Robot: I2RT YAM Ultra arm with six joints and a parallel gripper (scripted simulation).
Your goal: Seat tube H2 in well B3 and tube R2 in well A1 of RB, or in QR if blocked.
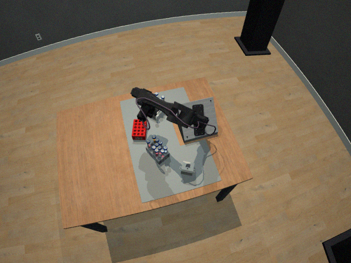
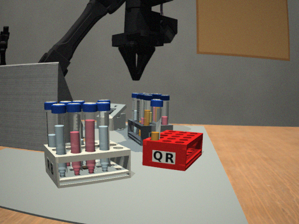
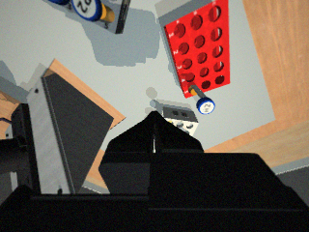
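The done button box is 160 mm behind my hand, 310 mm to the left of it and 120 mm below it. From my hand the other things lie so: red rack QR: 90 mm ahead, 10 mm to the right, 140 mm below; white rack RB: 50 mm behind, 160 mm to the right, 140 mm below; grey rack RA: 170 mm to the left, 140 mm below.
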